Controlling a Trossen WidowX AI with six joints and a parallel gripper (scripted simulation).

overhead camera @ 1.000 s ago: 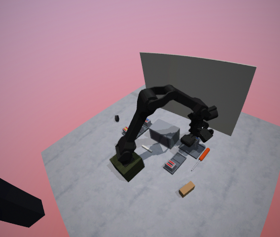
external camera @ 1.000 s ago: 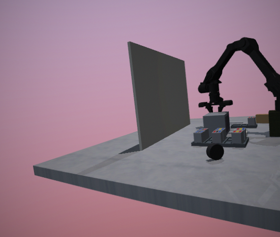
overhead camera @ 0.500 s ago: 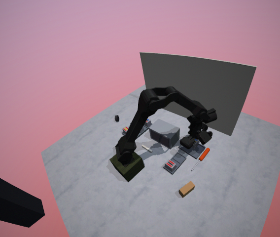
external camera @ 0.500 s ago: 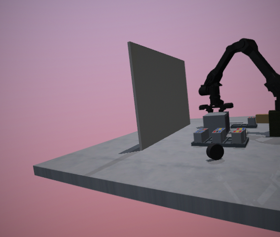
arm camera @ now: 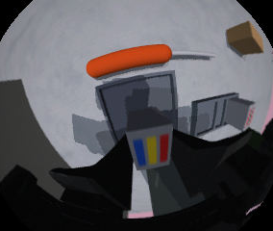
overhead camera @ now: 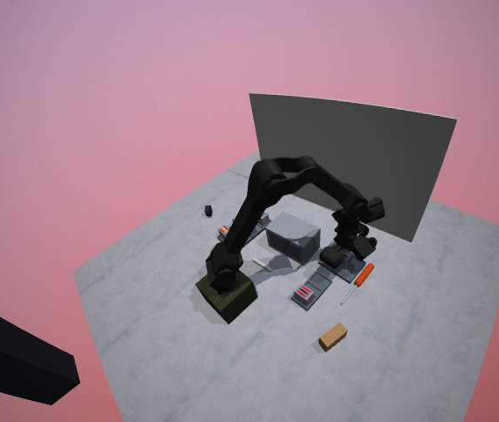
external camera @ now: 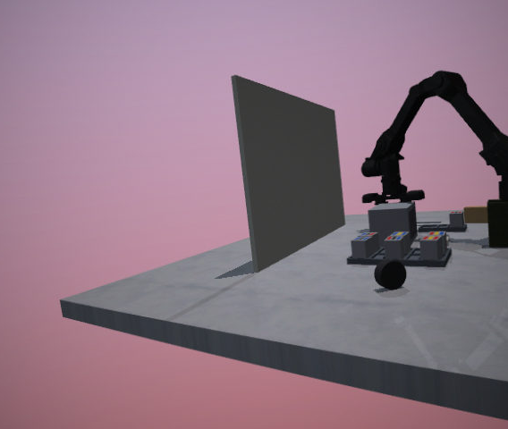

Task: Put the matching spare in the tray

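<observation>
The flat grey tray is 2 cm below my gripper tip. Also, from my gripper tip: dark rack (14 cm behind, 2 cm to the left, 2 cm below); cardboard box (23 cm behind, 12 cm to the right); mounted unit (4 cm behind, 19 cm to the left, 3 cm above).
</observation>
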